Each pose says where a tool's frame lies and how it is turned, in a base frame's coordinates. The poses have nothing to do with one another.
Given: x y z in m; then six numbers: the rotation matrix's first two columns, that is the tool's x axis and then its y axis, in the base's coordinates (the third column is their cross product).
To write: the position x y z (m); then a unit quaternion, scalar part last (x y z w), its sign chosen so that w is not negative. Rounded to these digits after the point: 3 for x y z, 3 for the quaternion.
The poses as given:
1: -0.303, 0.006, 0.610, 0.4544, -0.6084, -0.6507, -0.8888, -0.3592, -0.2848
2: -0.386, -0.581, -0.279, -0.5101, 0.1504, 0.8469, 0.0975, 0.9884, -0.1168
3: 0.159, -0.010, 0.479, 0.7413, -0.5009, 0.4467, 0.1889, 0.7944, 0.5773
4: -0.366, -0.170, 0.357, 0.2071, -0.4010, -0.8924, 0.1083, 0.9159, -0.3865
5: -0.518, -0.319, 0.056, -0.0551, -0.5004, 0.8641, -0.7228, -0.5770, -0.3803
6: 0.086, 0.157, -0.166, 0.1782, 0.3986, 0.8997, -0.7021, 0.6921, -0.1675
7: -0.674, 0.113, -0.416, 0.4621, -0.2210, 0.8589, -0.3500, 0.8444, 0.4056
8: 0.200, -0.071, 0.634, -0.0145, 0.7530, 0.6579, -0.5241, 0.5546, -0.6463
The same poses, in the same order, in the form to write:
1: -0.303, 0.006, 0.610, -0.793, 0.472, 0.224, 0.313
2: -0.386, -0.581, -0.279, -0.071, -0.869, 0.027, 0.490
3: 0.159, -0.010, 0.479, 0.257, -0.304, -0.192, 0.897
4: -0.366, -0.170, 0.357, -0.120, 0.607, -0.166, 0.767
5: -0.518, -0.319, 0.056, 0.680, -0.449, 0.571, 0.097
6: 0.086, 0.157, -0.166, 0.144, -0.527, 0.365, 0.754
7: -0.674, 0.113, -0.416, 0.276, -0.517, 0.040, 0.809
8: 0.200, -0.071, 0.634, -0.105, -0.544, 0.460, 0.694
